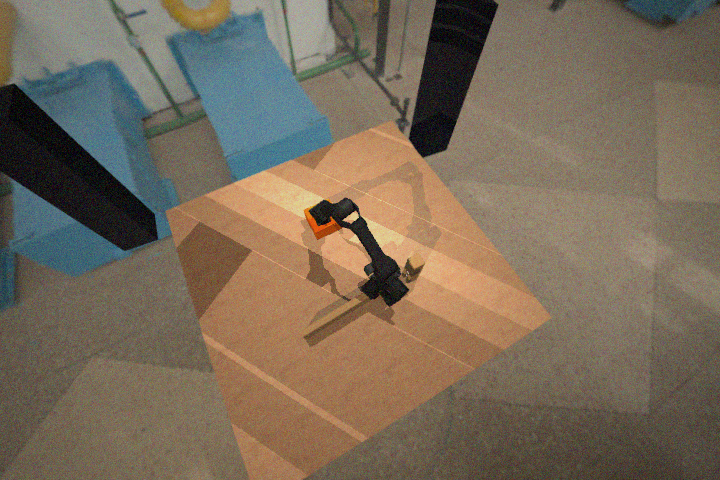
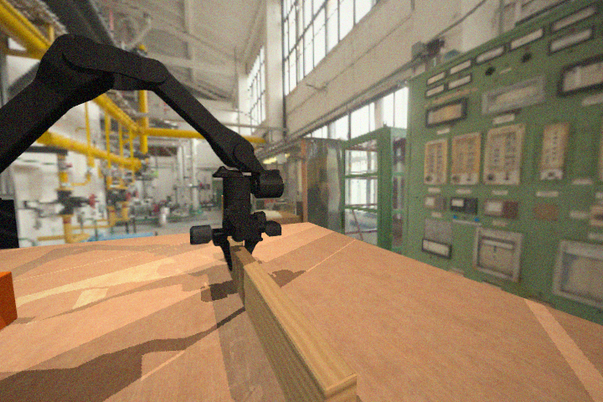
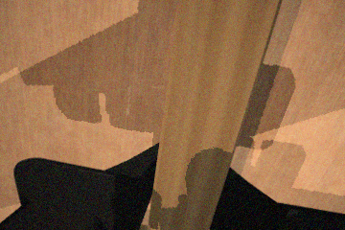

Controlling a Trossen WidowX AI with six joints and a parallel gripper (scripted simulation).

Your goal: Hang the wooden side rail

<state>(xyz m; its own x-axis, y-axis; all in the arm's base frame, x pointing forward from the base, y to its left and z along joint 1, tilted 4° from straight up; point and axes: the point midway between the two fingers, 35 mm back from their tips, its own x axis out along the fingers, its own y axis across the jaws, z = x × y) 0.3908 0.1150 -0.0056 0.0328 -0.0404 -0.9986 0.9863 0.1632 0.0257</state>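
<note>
Right now my gripper tip is 140 mm to the right of the wooden headboard post, 60 mm below it and 10 mm past it.
</note>
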